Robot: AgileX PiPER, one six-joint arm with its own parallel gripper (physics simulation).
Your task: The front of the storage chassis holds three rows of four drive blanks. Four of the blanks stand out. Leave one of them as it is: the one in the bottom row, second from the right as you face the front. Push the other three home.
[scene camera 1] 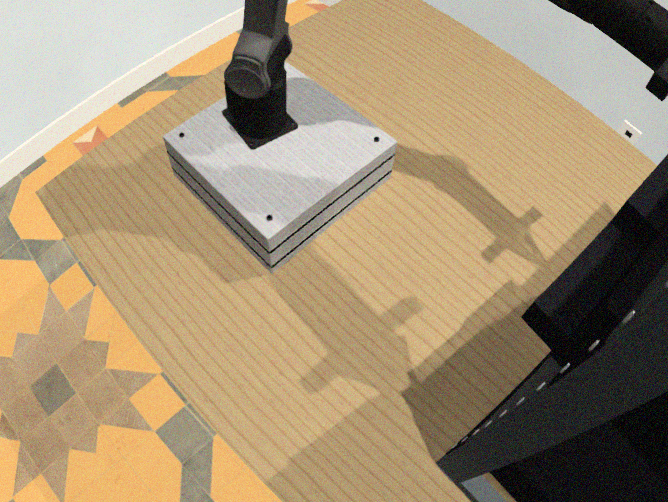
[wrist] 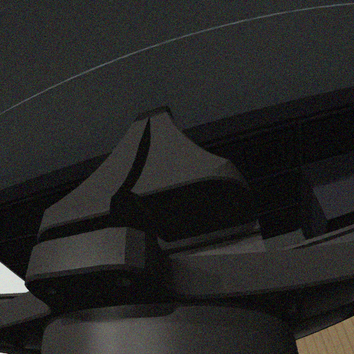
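Observation:
The dark storage chassis (scene camera 1: 583, 394) (wrist: 225, 75) fills the lower right of the scene view and the top of the wrist view. Its front is in deep shadow, so the three rows are hard to make out. In the wrist view a drive blank (wrist: 336, 197) appears to stand out at the right edge; its row and column cannot be told. In the scene view a dark block (scene camera 1: 572, 307) juts beside the chassis front; whether it is a blank cannot be told. My gripper (wrist: 160, 127) is shut and empty, its tips in front of the chassis; whether they touch it is unclear.
The arm's black base stands on a grey metal block (scene camera 1: 324, 161) on the wooden table (scene camera 1: 162, 280). A dark part of the arm (scene camera 1: 610, 26) crosses the scene view's top right corner. Shadows of the arm fall between the metal block and the chassis.

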